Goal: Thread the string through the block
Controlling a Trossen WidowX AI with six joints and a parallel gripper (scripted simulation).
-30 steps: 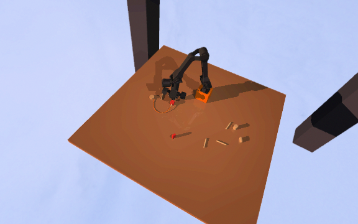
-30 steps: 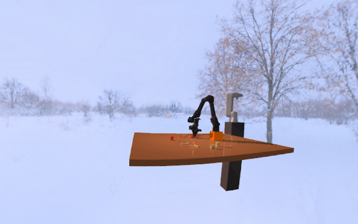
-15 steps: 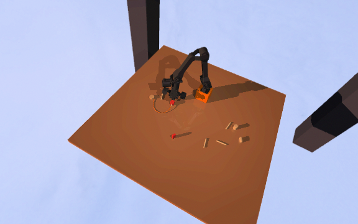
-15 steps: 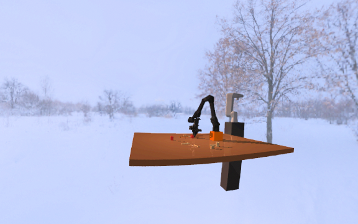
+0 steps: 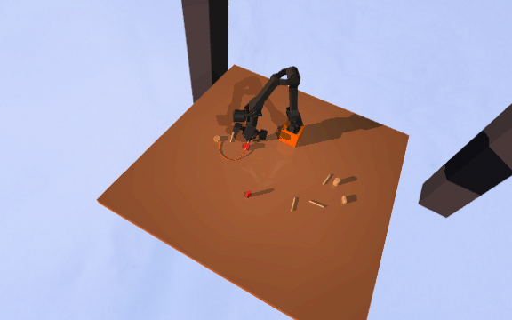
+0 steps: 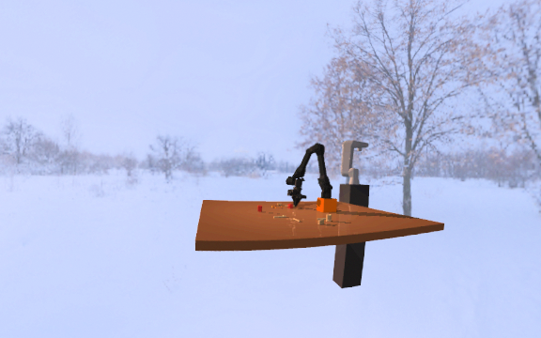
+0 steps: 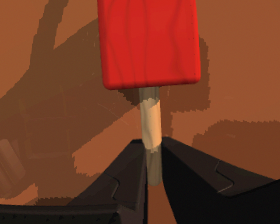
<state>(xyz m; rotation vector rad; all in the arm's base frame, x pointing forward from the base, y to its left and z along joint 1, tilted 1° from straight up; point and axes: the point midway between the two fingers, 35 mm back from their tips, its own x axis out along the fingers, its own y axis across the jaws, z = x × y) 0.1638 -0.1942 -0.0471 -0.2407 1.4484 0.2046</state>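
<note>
My gripper tip is now 40 mm short of the red block, 10 mm to the right of it and 10 mm below it. The rest, counted from my gripper tip: thin wooden stick 40 mm ahead, 10 mm to the left, 10 mm above; red object 300 mm ahead, 180 mm to the left, 10 mm above; round wooden button 160 mm to the right, 80 mm ahead.
</note>
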